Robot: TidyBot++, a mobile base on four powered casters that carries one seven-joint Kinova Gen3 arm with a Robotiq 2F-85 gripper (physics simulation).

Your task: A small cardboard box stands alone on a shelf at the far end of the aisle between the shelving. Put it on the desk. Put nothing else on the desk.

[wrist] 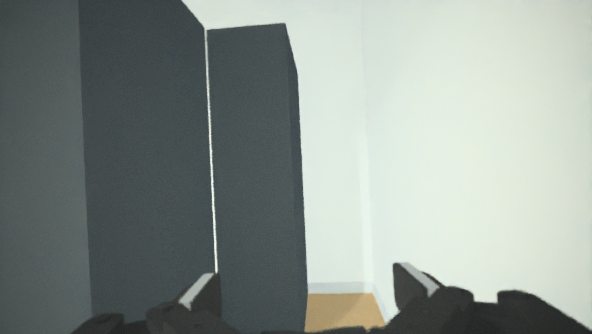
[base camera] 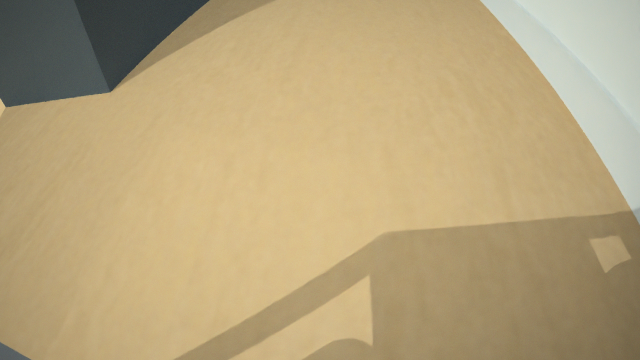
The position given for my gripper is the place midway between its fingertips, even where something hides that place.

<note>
In view: my gripper (wrist: pixel 307 287) and a grey shelf unit (base camera: pixel 57 57).
</note>
